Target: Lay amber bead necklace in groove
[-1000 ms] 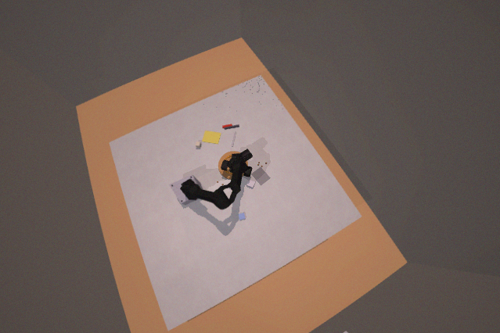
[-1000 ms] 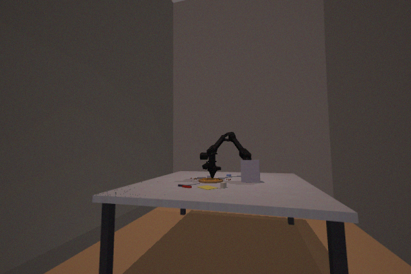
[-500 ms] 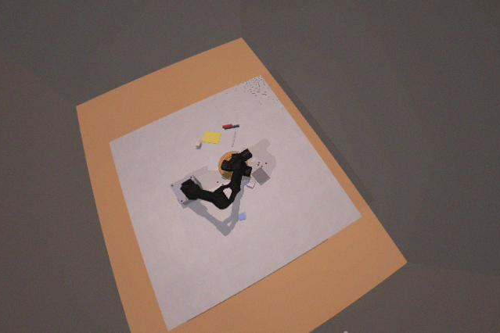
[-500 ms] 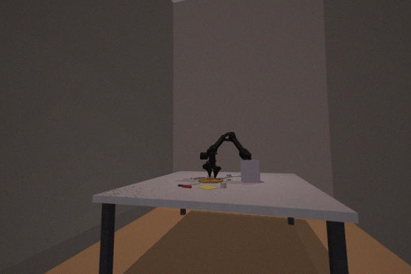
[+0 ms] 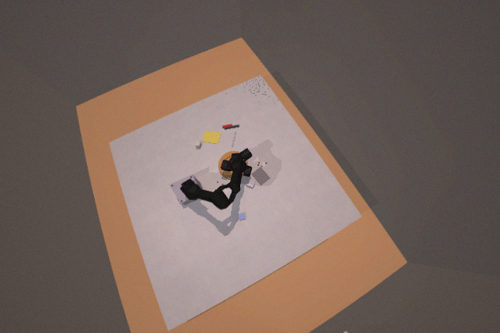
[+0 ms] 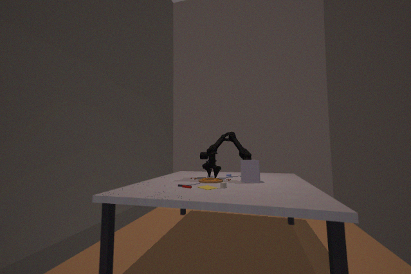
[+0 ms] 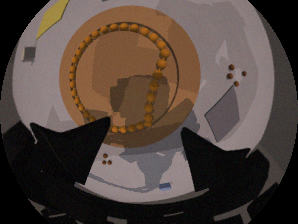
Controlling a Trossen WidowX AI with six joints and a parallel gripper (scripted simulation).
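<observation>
The round bead board is 6 cm to the left of my gripper tip and 1 cm below it. Round my gripper tip: blue cube: 26 cm to the right, 12 cm behind, 1 cm below; thin grey bar: 23 cm to the left, 10 cm ahead, 2 cm below; grey square plate: 12 cm ahead, 10 cm to the right, 2 cm below.
</observation>
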